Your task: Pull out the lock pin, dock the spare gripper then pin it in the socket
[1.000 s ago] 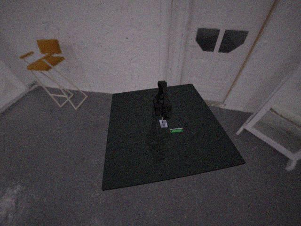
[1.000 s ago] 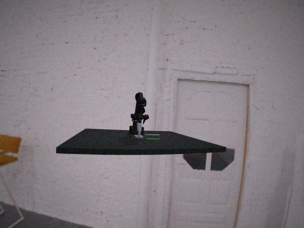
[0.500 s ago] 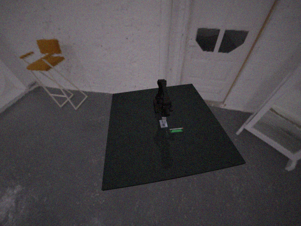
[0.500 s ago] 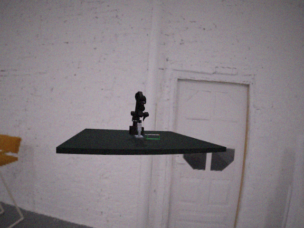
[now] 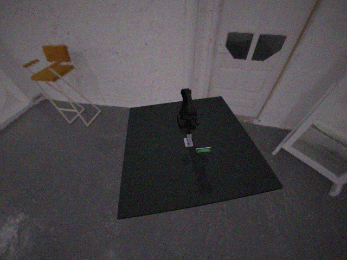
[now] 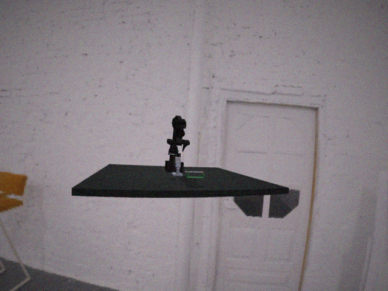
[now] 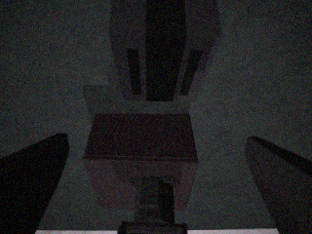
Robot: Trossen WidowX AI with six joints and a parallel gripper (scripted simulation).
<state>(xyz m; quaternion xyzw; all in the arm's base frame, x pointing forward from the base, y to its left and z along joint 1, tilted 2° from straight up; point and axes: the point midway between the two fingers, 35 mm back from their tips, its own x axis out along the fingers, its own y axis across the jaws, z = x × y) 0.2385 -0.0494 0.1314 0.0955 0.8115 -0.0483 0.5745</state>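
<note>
The green holder lies 19 cm ahead of my gripper tip, 17 cm below it and 9 cm to the left of it. From my gripper tip the other things lie so: mount 14 cm below, 5 cm ahead, 1 cm to the right.
</note>
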